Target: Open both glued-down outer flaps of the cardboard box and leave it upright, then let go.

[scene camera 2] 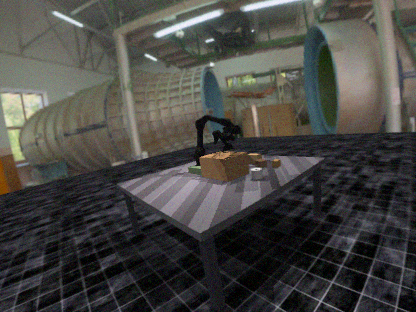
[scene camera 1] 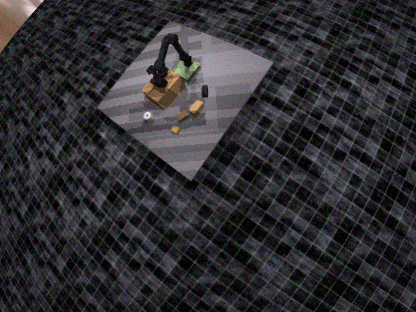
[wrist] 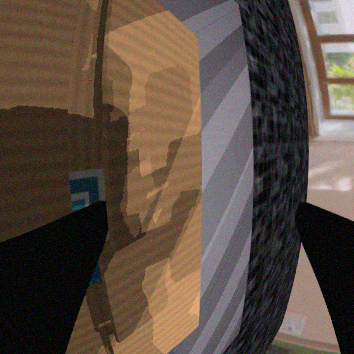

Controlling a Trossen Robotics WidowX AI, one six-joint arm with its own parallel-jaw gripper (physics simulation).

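Places are measured from the arm's base along level axes (x ahead, y left, z up), in centimetres.
Pixels of known places: gripper, fingertip midpoint: (scene camera 2: 219,148) (wrist: 206,212); arm's base at its link origin: (scene camera 1: 188,63).
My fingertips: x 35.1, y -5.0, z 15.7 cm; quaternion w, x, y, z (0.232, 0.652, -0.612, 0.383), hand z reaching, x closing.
Ahead of a thing's pixels: the offset from my fingertips to its top centre. Level surfaces: height alone.
The cardboard box (scene camera 1: 171,98) (scene camera 2: 212,167) (wrist: 165,105) stands upright on the table. In the wrist view a dark seam runs down its top at the left, with a teal and white label beside it. The flap panel right of the seam spans to the box edge and looks nearly flat; its exact angle cannot be told. In scene camera 2 the top shows small uneven edges. My gripper (scene camera 1: 159,81) (scene camera 2: 228,146) (wrist: 206,212) is open and empty over the box top. Its left fingertip is near the seam and label; its right fingertip is out past the box edge.
The arm stands on a green base (scene camera 1: 192,70) (scene camera 2: 194,169) beside the box. Small cardboard blocks (scene camera 1: 196,107) (scene camera 2: 276,163), a white roll @(dx +26.9, dy +6.8, dz -14.8 cm) (scene camera 1: 147,115) (scene camera 2: 256,173) and a black object @(dx -20.5, dy +34.9, dz -17.5 cm) (scene camera 1: 205,91) are on the striped table @(dz -20.9 cm) (scene camera 1: 245,65) (scene camera 2: 175,200) (wrist: 225,125).
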